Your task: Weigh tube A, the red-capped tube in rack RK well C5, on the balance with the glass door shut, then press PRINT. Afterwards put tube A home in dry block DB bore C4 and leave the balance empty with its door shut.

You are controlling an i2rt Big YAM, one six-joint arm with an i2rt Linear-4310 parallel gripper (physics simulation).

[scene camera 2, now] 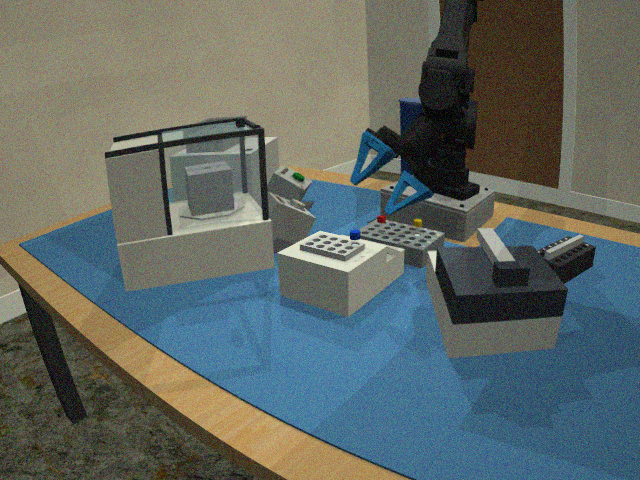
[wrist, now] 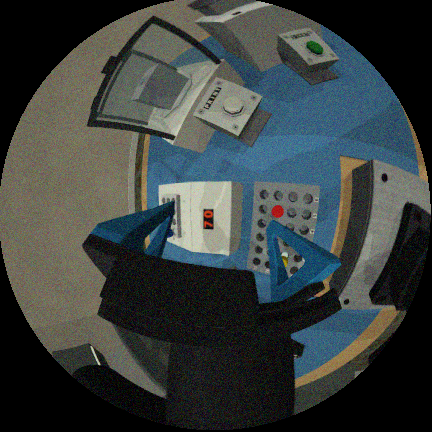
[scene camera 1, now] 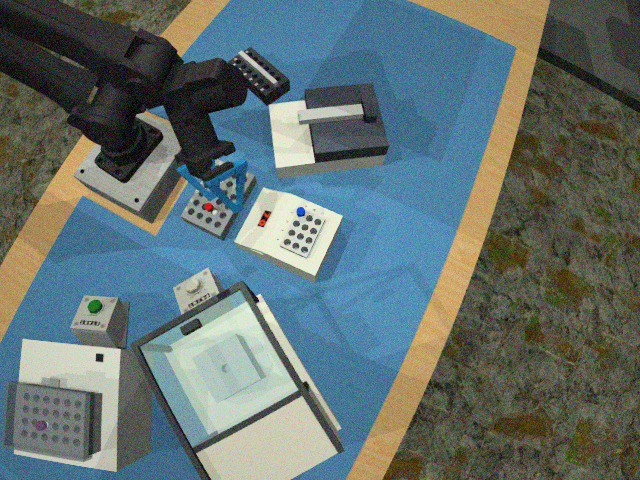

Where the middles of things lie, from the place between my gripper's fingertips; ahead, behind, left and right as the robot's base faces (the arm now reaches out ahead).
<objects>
Now: the glass-box balance (scene camera 1: 301,429) 220 mm to the right of my hand, 190 mm ahead of it and 20 mm above it. The rest, counted from my hand: white unit with green button (scene camera 1: 75,404) (370 mm to the right, 30 mm behind).
</objects>
